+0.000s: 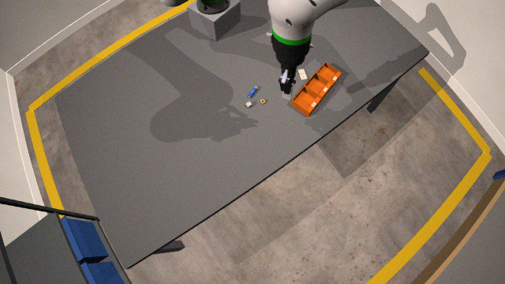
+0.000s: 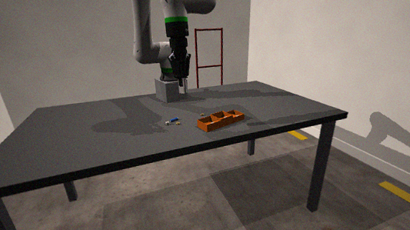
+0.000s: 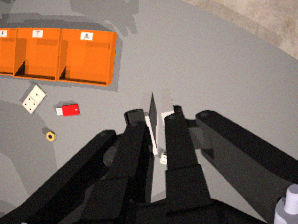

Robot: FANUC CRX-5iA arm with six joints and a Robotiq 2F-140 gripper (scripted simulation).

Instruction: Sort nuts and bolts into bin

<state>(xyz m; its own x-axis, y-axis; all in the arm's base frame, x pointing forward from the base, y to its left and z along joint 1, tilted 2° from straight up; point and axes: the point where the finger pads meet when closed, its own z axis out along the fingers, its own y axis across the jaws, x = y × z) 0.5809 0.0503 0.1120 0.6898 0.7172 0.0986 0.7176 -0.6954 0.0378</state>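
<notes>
Now: the orange three-compartment bin 21 cm below my hand, 19 cm to the left of it and 7 cm behind it. The rest, counted from my hand: red usb stick 23 cm below, 13 cm behind, 11 cm to the left; then blue cylinder 22 cm below, 15 cm behind, 5 cm to the right; then small white die 22 cm below, 11 cm behind, 9 cm to the right.
</notes>
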